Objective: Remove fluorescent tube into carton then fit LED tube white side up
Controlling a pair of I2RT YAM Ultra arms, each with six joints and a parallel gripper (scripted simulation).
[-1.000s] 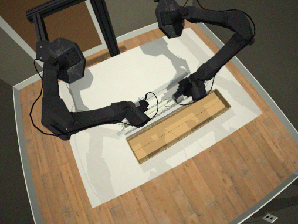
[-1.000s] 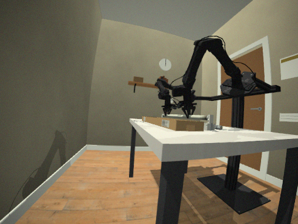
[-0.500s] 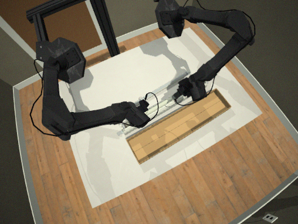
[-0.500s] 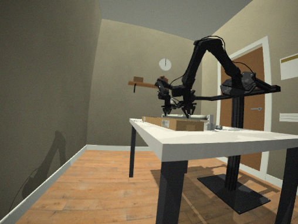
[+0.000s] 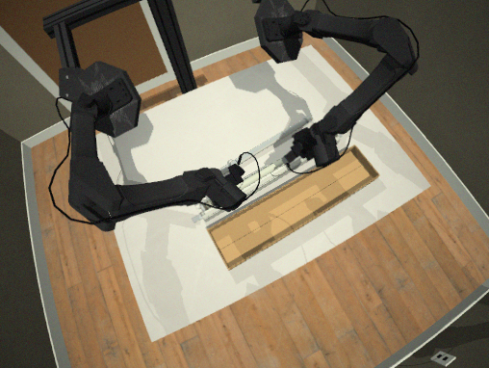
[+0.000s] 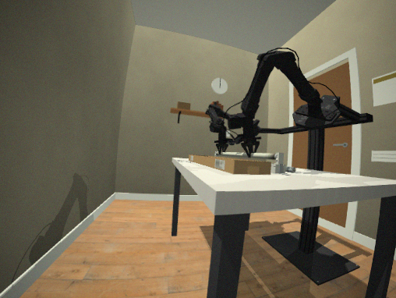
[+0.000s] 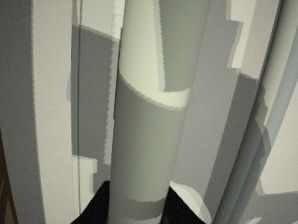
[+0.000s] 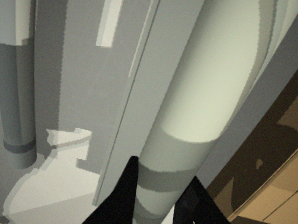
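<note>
My left hand is 10 mm short of the old fluorescent tube and 120 mm to the left of it. The rest, counted from my left hand: LED tube (110 mm behind, 140 mm to the right, 50 mm below); brown carton (160 mm ahead, 100 mm to the right, 40 mm below).
</note>
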